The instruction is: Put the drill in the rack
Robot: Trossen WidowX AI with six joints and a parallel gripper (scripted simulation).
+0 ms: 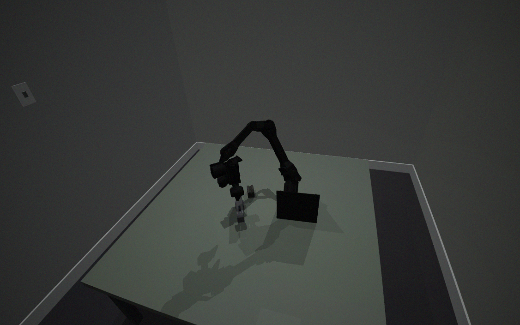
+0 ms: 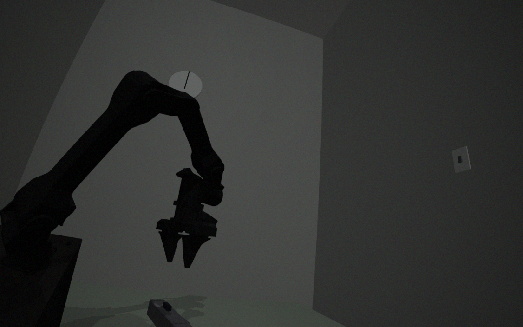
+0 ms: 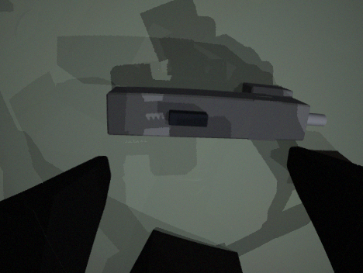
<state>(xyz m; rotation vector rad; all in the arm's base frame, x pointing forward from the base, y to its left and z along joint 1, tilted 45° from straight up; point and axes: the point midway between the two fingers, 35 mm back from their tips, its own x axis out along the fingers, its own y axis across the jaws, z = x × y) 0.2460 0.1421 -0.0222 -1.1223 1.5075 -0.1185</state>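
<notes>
My gripper tip is now 12 cm above the drill, 8 cm to the left of it and 3 cm short of it. Round my gripper tip: dark key: 12 cm below, 1 cm behind; then grey block: 12 cm below, 3 cm to the right, 1 cm ahead; then dark rack: 21 cm to the right, 15 cm below, 2 cm ahead.
</notes>
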